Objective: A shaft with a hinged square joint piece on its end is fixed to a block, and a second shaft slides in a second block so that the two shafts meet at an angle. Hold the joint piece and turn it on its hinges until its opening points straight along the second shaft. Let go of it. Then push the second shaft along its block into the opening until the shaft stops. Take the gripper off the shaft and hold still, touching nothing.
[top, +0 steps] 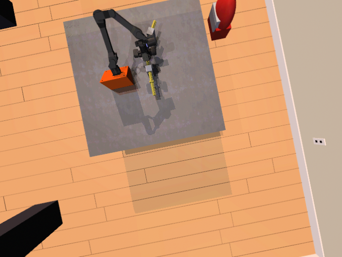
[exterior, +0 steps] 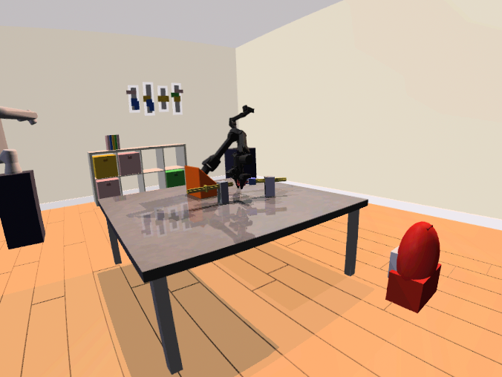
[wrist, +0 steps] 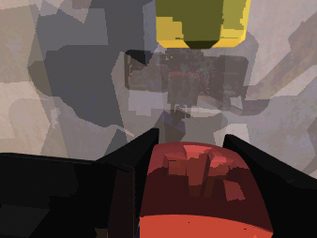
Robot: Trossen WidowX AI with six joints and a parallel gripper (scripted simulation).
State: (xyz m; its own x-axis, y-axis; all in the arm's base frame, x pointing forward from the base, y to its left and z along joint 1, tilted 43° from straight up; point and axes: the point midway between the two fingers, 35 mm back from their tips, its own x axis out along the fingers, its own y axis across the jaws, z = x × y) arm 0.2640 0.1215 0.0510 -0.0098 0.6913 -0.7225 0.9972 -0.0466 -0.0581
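The red square joint piece lies 40 mm above my gripper tip and 20 mm to the left of it.
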